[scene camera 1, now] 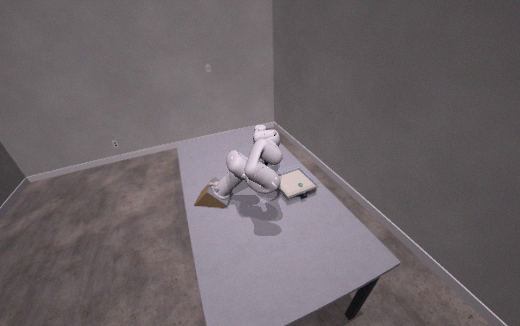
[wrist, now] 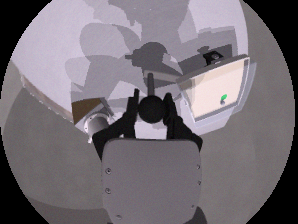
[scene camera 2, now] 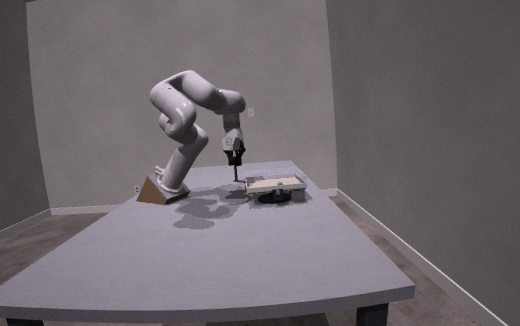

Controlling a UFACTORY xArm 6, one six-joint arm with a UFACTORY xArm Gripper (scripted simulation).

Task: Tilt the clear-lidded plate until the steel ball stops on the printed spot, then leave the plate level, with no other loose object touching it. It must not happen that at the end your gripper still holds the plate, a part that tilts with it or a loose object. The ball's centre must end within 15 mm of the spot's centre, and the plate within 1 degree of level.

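Observation:
Clear-lidded plate [scene camera 2: 258, 181]: visible also in scene camera 1 [scene camera 1: 294, 180] and in the wrist view [wrist: 214, 92]. The gripper [wrist: 151, 96] is visible too.

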